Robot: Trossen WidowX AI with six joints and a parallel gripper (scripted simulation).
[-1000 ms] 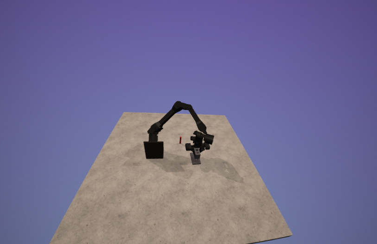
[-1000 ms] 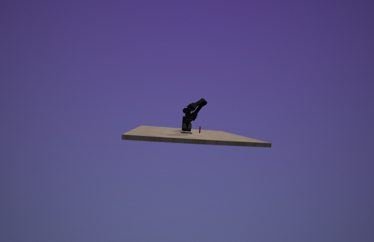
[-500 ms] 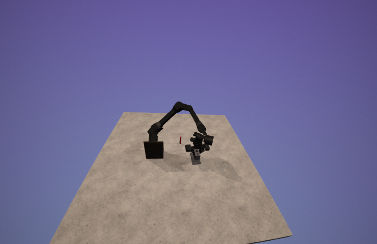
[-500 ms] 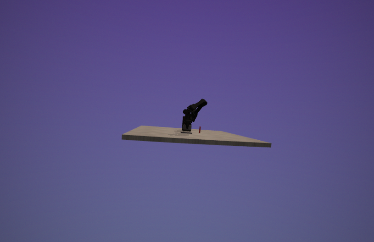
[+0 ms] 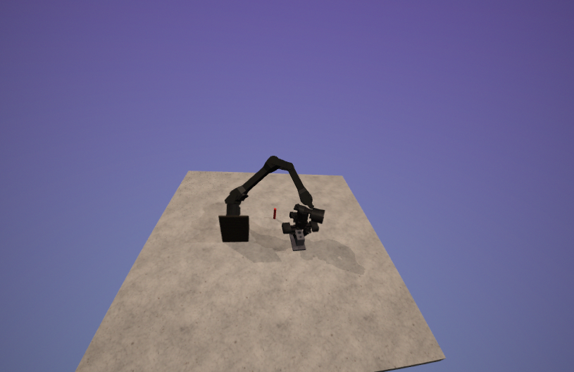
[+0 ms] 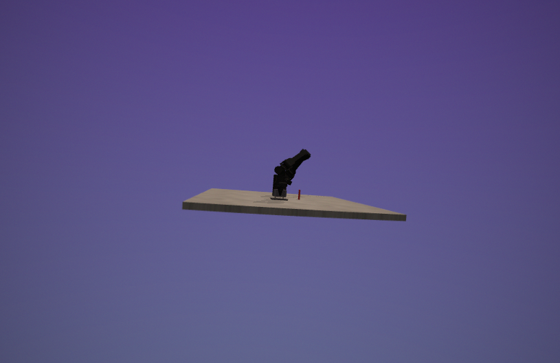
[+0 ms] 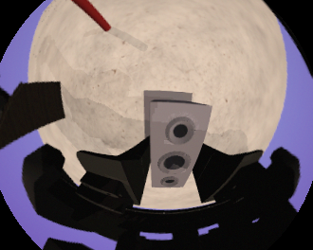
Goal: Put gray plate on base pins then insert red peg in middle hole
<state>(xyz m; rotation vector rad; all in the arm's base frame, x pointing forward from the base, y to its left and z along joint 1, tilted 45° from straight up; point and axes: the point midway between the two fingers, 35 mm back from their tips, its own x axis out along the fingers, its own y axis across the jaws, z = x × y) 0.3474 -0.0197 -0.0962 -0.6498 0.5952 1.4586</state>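
Right now the red peg is 110 mm behind my gripper tip, 190 mm to the left of it and 10 mm above it. From my gripper tip the other things lie so: gray plate (30 mm above).
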